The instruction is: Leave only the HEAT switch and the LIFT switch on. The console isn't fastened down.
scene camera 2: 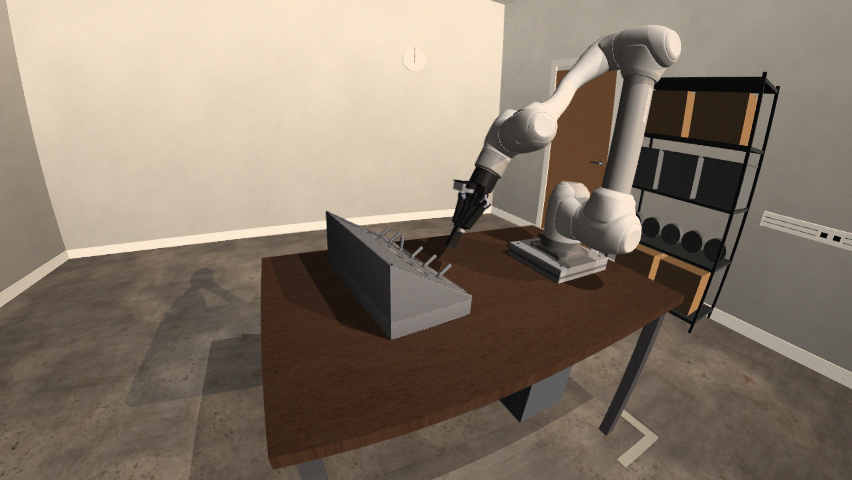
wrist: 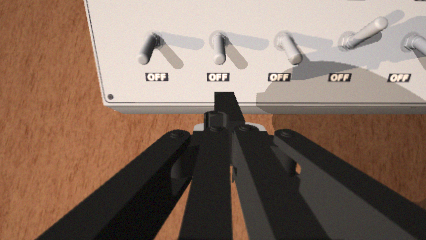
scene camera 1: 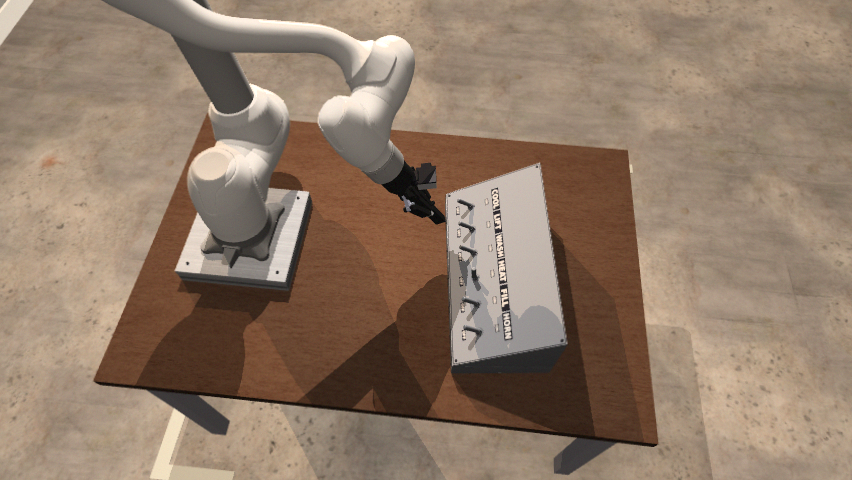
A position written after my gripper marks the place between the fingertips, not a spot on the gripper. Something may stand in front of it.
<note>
In view: my gripper (scene camera 2: 449, 247) and a grey wedge-shaped console (scene camera 1: 519, 313).
The grey wedge-shaped console shows as well in scene camera 2 (scene camera 2: 403, 296) and in the wrist view (wrist: 181, 77). My gripper is seen too in the wrist view (wrist: 223, 107) and in scene camera 1 (scene camera 1: 440, 220).
</note>
